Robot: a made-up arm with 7 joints.
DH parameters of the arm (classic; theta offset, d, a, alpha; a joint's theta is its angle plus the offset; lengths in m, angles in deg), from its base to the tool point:
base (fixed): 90 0.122 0 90
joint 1: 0 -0.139 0.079 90
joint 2: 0 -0.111 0.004 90
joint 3: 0 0.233 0.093 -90
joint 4: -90 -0.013 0.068 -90
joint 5: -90 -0.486 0.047 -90
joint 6: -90 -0.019 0.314 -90
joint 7: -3.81 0 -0.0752 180
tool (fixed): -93.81 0.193 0 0
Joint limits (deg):
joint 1: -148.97..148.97
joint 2: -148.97..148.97
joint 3: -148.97..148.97
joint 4: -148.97..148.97
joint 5: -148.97..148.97
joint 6: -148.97..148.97
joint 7: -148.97..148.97
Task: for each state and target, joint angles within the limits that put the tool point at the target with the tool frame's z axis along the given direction. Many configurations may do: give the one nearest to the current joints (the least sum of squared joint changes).
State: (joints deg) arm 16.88 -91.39 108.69 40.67 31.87 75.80 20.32
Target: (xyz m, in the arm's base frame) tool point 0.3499 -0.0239 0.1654 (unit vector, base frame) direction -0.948 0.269 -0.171
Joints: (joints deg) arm 25.11 -147.25 118.03 75.68 19.27 61.39 7.10
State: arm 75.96 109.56 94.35 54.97 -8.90 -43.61 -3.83
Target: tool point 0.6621 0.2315 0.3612 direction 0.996 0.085 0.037
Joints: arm 54.23 148.97 136.83 64.51 -19.67 -68.90 7.27
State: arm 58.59 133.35 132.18 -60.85 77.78 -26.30 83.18
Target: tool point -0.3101 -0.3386 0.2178 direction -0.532 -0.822 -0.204
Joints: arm 53.13 135.04 125.06 -37.85 122.89 -64.36 84.13
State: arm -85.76 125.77 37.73 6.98 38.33 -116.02 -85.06
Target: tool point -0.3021 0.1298 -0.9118 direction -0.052 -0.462 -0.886
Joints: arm -106.06 111.82 33.43 41.64 52.33 -130.01 -91.70
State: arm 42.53 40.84 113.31 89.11 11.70 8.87 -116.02
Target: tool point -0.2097 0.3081 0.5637 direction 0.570 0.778 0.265
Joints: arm 62.06 59.62 122.97 81.52 -4.31 -12.69 -104.67
